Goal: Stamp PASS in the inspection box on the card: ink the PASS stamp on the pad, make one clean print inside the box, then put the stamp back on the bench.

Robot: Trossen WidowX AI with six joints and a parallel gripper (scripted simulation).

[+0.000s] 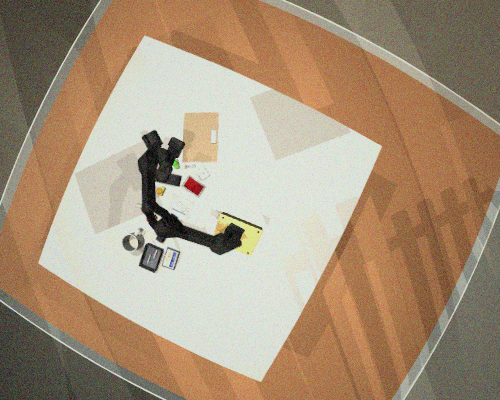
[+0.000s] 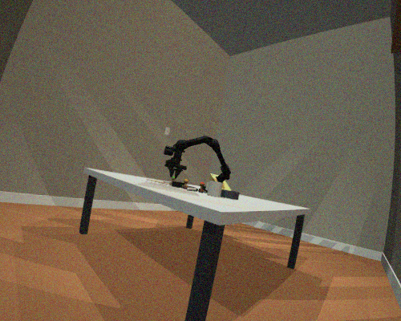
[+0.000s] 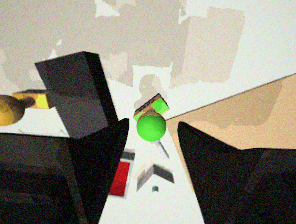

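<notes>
Now: the red ink pad 120 mm behind my gripper tip, 50 mm to the left of it and 50 mm below it. The rest, counted from my gripper tip: yellow-knobbed stamp (140 mm to the left, 40 mm below); then lined paper slip (110 mm behind, 160 mm to the left, 60 mm below); then dark grey block (80 mm to the left, 40 mm below).
</notes>
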